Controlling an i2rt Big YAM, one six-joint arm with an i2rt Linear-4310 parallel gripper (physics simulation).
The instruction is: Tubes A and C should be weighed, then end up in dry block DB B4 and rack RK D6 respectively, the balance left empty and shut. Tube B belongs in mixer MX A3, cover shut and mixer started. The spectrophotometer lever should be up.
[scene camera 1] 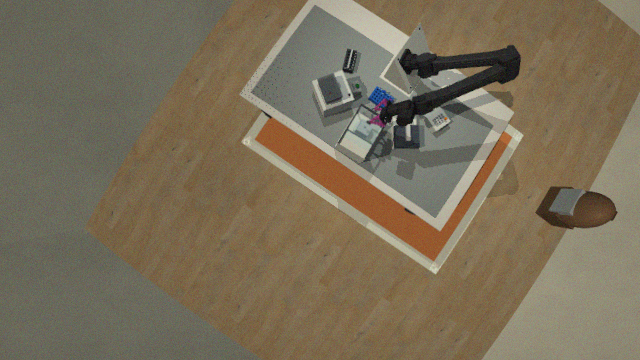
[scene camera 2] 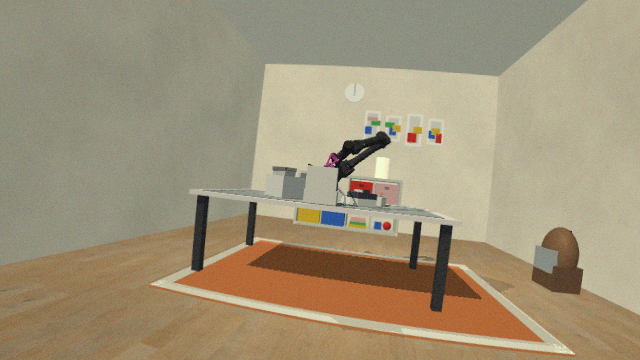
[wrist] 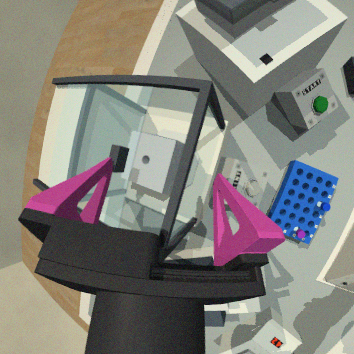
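Where they show: gripper, fingertip midpoint: (scene camera 1: 372,115) (wrist: 164,170); arm's base at its link origin: (scene camera 1: 406,61).
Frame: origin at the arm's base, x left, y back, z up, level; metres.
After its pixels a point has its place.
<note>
My gripper (scene camera 1: 373,114) @[x -0.027, y -0.394, z 0.064 m] (scene camera 2: 332,160) @[x -0.027, y -0.394, z 0.064 m] (wrist: 164,170) @[x -0.027, y -0.394, z 0.064 m] is open and empty above the glass-walled balance (scene camera 1: 348,145) @[x -0.059, y -0.591, z 0.064 m] (wrist: 132,80) @[x -0.103, y -0.446, z 0.073 m]. The balance's glass cover, with a black handle (wrist: 119,158) @[x -0.027, y -0.433, z 0.079 m], stands left of the balance's right frame bar; a pale block (wrist: 156,162) @[x -0.027, y -0.432, z 0.008 m] with one empty hole shows inside. The blue rack (scene camera 1: 381,95) (wrist: 295,192) holds a blue-capped tube (wrist: 326,206) @[x -0.027, y -0.175, z -0.085 m] and a purple-capped tube (wrist: 301,233) @[x 0.027, y -0.200, z -0.085 m]; I cannot read their letters. A white block device (scene camera 1: 440,120) @[x 0.346, y -0.164, z -0.070 m] has a red display (wrist: 276,342) @[x 0.276, y -0.128, z -0.091 m]. A grey-white box (scene camera 1: 320,97) @[x -0.319, y -0.420, z -0.004 m] (wrist: 215,55) @[x -0.206, y -0.403, z -0.034 m] with a dark top stands beside the START panel (wrist: 305,105) @[x -0.169, y -0.253, z -0.072 m].
A PRINT panel (wrist: 232,182) @[x -0.023, y -0.335, z -0.060 m] lies between balance and blue rack. A dark low device (scene camera 1: 406,137) @[x 0.210, y -0.365, z -0.047 m] stands behind my wrist. A black strip rack (scene camera 1: 350,60) @[x -0.291, y -0.105, z -0.092 m] stands beyond the grey-white box. A raised pale panel (scene camera 1: 419,42) @[x 0.010, y 0.140, z 0.004 m] stands beside the arm's base.
</note>
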